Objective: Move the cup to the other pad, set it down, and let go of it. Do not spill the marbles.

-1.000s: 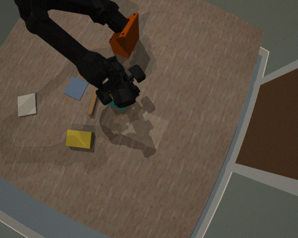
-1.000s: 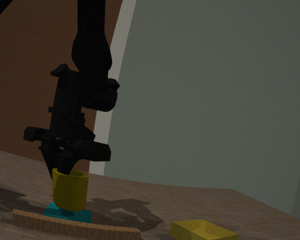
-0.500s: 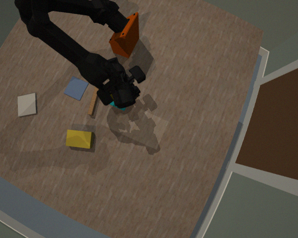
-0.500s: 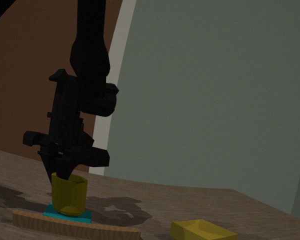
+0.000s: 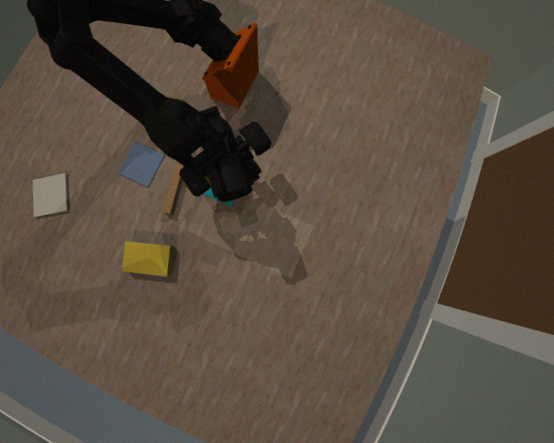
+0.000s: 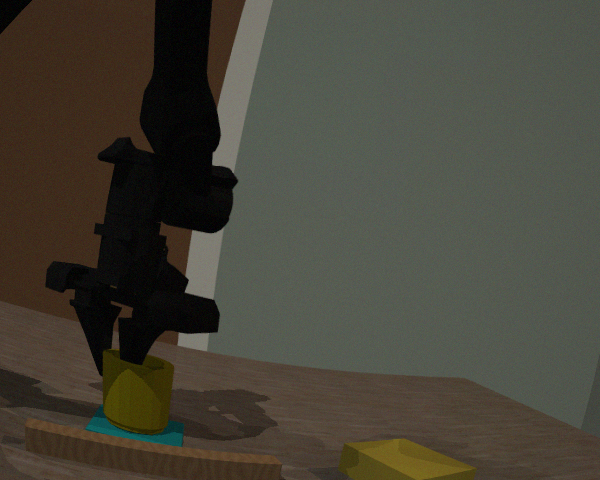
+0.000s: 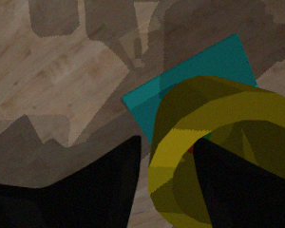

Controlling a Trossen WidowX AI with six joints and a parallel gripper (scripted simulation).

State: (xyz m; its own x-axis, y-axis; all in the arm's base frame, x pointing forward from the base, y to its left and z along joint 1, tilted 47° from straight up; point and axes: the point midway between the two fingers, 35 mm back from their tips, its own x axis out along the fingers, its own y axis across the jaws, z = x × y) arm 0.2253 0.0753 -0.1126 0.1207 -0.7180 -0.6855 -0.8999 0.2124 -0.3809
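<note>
Right now the yellow cup is 20 mm ahead of my gripper tip, 10 mm to the right of it and 10 mm below it. The rest, counted from my gripper tip: blue pad: 90 mm ahead, 220 mm to the right, 50 mm below; teal pad: 30 mm ahead, 10 mm to the right, 50 mm below; wooden bar: 60 mm ahead, 110 mm to the right, 40 mm below.
</note>
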